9 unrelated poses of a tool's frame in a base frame.
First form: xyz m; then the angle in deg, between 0 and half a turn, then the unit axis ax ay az.
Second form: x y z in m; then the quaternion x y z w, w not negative. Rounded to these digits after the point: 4 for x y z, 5 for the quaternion.
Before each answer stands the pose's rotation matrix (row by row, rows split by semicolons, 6 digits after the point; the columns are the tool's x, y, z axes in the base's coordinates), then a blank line. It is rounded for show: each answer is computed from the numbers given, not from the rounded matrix.
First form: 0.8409 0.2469 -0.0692 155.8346 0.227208 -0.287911 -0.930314
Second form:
-0.813644 0.255746 -0.522089; -0.505943 -0.753846 0.419210; -0.286363 0.605236 0.742756

0.8409 0.2469 -0.0692 0.22217 -0.28153 -0.90970 0.20932
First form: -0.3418 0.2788 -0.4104 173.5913 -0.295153 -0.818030 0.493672
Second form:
-0.820065 0.426275 -0.381815; 0.536483 0.340413 -0.772208; -0.199199 -0.838098 -0.507850

-0.3418 0.2788 -0.4104 -0.29469 -0.81675 0.49290 0.05590
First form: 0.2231 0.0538 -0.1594 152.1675 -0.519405 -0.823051 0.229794
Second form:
-0.375962 0.698251 -0.609178; 0.912828 0.392144 -0.113881; 0.159368 -0.598889 -0.784814

0.2231 0.0538 -0.1594 -0.50416 -0.79889 0.22305 0.24050
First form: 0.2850 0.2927 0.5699 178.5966 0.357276 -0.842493 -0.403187
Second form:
-0.744446 -0.592040 -0.308689; -0.611789 0.419675 0.670512; -0.267421 0.688013 -0.674629

0.2850 0.2927 0.5699 0.35725 -0.84243 -0.40316 0.01225
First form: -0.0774 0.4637 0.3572 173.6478 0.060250 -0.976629 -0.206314
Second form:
-0.986623 -0.094496 -0.132839; -0.140149 0.907893 0.395081; 0.083270 0.408414 -0.908991

-0.0774 0.4637 0.3572 0.06016 -0.97513 -0.20600 0.05541
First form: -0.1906 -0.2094 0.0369 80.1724 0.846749 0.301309 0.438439
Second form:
0.765290 -0.220419 0.604769; 0.643591 0.245975 -0.724766; 0.010994 0.943881 0.330103

-0.1906 -0.2094 0.0369 0.54526 0.19402 0.28233 0.76508
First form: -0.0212 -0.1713 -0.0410 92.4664 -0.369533 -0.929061 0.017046
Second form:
0.099398 0.341063 -0.934771; 0.375123 0.857266 0.352672; 0.921630 -0.385709 -0.042730

-0.0212 -0.1713 -0.0410 -0.26686 -0.67093 0.01231 0.69172
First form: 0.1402 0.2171 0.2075 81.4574 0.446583 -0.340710 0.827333
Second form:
0.318356 -0.947708 -0.022340; 0.688601 0.247384 -0.681637; 0.651520 0.201620 0.731349

0.1402 0.2171 0.2075 0.29139 -0.22231 0.53982 0.75781
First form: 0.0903 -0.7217 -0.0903 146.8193 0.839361 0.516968 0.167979
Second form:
0.457231 0.705162 0.541928; 0.889026 -0.346013 -0.299846; -0.023926 0.618887 -0.785116

0.0903 -0.7217 -0.0903 0.80442 0.49545 0.16099 0.28553
